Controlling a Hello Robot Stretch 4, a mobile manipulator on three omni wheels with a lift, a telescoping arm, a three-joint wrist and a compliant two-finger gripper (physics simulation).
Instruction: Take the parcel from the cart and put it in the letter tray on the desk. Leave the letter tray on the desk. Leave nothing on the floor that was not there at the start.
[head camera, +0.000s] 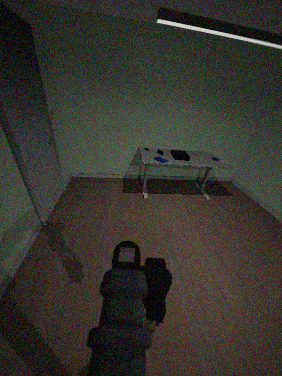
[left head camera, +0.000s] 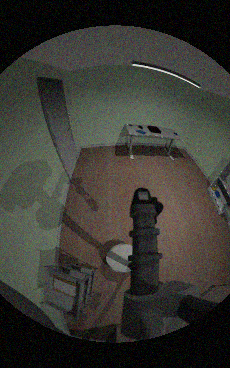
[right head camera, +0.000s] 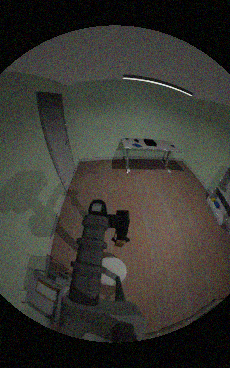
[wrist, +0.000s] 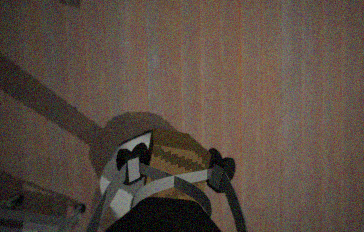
I see my gripper (wrist: 176, 159), a tan parcel (wrist: 174, 152) and a door (left head camera: 50, 90).
The door shows as well in the right head camera view (right head camera: 50, 109).
